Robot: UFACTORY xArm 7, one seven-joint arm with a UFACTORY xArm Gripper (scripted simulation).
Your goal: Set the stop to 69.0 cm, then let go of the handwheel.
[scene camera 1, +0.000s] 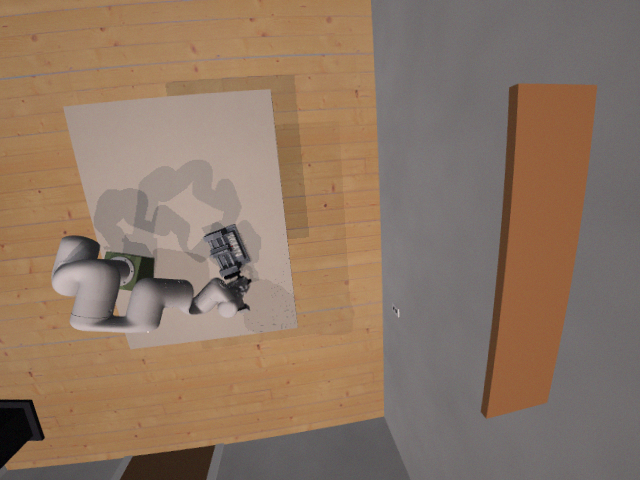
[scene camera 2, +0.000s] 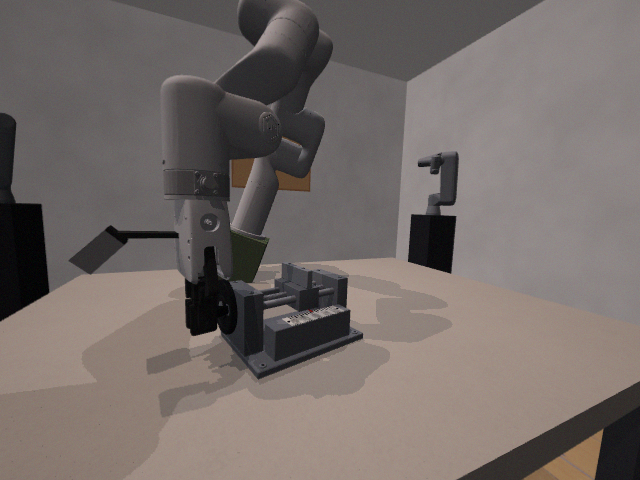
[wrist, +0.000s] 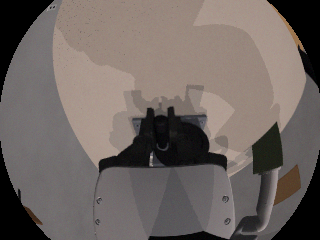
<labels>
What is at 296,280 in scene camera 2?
A sliding stop block.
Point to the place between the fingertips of my gripper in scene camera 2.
At 201,329
</labels>
